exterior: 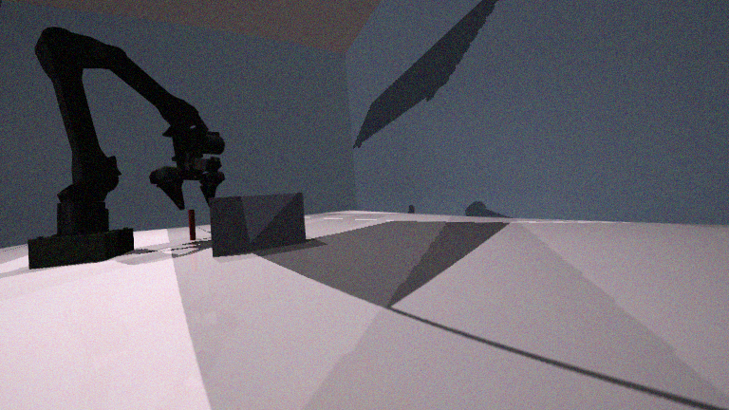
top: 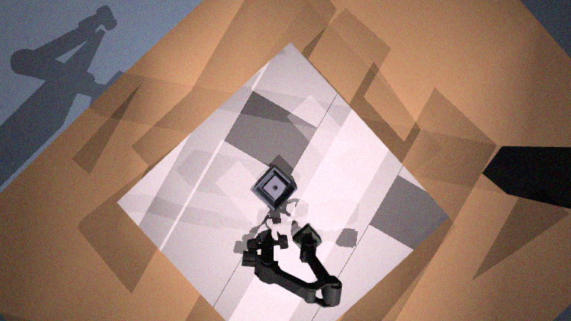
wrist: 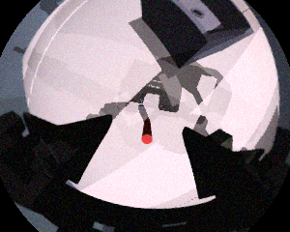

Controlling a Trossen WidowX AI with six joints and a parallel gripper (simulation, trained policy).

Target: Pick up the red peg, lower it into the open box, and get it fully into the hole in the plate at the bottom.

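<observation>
The red peg is 20 mm behind my gripper tip, 10 mm to the left of it and 40 mm below it. Also, from my gripper tip: grey box: 110 mm ahead, 200 mm to the right, 60 mm below.
</observation>
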